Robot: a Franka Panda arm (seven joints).
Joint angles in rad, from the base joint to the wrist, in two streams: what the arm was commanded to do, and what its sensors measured. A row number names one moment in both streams.
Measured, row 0:
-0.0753, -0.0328, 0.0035, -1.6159, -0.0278, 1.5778, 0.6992
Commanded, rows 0 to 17:
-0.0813, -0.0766, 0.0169, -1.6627, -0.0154, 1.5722, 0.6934
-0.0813, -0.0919, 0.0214, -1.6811, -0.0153, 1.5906, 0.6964
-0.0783, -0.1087, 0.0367, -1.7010, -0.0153, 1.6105, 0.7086
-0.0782, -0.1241, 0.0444, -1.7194, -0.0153, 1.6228, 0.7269
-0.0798, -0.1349, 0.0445, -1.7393, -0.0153, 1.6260, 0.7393
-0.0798, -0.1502, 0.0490, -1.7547, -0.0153, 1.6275, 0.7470
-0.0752, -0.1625, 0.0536, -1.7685, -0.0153, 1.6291, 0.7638
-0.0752, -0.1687, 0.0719, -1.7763, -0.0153, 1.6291, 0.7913
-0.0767, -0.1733, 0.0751, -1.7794, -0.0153, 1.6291, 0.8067
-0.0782, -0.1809, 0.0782, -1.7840, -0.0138, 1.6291, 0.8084
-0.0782, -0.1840, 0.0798, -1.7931, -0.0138, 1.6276, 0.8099
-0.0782, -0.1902, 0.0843, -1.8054, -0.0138, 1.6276, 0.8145
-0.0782, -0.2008, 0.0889, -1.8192, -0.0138, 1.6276, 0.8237
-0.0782, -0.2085, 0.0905, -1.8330, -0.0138, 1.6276, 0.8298
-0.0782, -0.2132, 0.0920, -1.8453, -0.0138, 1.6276, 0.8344
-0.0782, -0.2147, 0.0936, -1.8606, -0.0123, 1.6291, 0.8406
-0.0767, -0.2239, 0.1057, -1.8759, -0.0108, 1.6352, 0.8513
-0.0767, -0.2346, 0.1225, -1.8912, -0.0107, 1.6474, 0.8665
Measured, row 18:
-0.0705, -0.1864, 0.0841, -1.8203, -0.0274, 1.6000, 0.8219
